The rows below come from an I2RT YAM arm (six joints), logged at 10 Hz.
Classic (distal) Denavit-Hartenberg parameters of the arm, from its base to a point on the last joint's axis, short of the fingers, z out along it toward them. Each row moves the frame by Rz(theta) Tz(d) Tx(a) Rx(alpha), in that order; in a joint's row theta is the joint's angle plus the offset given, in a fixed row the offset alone. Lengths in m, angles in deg.
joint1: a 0.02  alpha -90  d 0.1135  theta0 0
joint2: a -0.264  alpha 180  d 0  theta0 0
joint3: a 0.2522  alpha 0  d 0  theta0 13.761
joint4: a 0.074  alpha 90  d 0  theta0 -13.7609
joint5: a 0  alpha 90  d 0  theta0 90
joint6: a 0  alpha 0  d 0.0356  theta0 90
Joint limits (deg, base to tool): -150..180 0..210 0..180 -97..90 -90..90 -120..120
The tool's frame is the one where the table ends.
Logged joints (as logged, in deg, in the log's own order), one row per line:
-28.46 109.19 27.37 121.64 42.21 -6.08
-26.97 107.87 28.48 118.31 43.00 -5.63
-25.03 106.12 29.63 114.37 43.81 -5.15
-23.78 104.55 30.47 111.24 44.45 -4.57
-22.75 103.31 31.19 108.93 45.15 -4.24
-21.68 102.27 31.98 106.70 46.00 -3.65
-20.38 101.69 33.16 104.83 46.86 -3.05
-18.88 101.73 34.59 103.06 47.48 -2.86
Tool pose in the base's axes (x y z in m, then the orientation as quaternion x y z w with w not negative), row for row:
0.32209 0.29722 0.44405 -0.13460 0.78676 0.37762 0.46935
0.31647 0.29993 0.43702 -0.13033 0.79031 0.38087 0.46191
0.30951 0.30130 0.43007 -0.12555 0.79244 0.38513 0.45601
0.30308 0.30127 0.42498 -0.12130 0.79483 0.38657 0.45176
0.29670 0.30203 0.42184 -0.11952 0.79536 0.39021 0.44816
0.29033 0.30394 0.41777 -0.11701 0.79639 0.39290 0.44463
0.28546 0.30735 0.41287 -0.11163 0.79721 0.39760 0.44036
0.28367 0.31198 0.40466 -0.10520 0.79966 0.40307 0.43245
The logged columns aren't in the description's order. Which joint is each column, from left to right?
Columns, left to right: joint4, joint2, joint6, joint3, joint1, joint5.
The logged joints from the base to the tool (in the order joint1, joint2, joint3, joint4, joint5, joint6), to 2 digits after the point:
42.21 109.19 121.64 -28.46 -6.08 27.37
43.00 107.87 118.31 -26.97 -5.63 28.48
43.81 106.12 114.37 -25.03 -5.15 29.63
44.45 104.55 111.24 -23.78 -4.57 30.47
45.15 103.31 108.93 -22.75 -4.24 31.19
46.00 102.27 106.70 -21.68 -3.65 31.98
46.86 101.69 104.83 -20.38 -3.05 33.16
47.48 101.73 103.06 -18.88 -2.86 34.59

